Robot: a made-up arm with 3 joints. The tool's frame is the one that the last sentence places.
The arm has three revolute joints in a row. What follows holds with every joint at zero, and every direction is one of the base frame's.
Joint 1 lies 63.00 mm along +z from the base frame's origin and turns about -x.
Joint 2 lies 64.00 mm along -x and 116.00 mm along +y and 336.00 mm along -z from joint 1 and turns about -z.
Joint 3 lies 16.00 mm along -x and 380.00 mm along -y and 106.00 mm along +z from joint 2 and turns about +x.
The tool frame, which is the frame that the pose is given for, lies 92.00 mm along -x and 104.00 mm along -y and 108.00 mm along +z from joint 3; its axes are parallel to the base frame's.
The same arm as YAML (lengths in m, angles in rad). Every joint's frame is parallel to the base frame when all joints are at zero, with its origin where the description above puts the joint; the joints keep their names.
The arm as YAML. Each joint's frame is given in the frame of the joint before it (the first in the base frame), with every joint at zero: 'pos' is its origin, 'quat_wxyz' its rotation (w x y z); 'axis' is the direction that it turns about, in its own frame. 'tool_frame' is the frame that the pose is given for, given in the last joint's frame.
length_unit: m
angle_unit: rad
joints:
  - joint: joint 1
    pos: [0.0, 0.0, 0.063]
    quat_wxyz: [1.0, 0.0, 0.0, 0.0]
    axis: "-x"
  - joint: joint 2
    pos: [-0.064, 0.116, -0.336]
    quat_wxyz: [1.0, 0.0, 0.0, 0.0]
    axis: "-z"
  - joint: joint 3
    pos: [-0.016, -0.38, 0.106]
    quat_wxyz: [1.0, 0.0, 0.0, 0.0]
    axis: "+x"
tool_frame:
  pos: [-0.092, -0.104, 0.108]
  quat_wxyz: [1.0, 0.0, 0.0, 0.0]

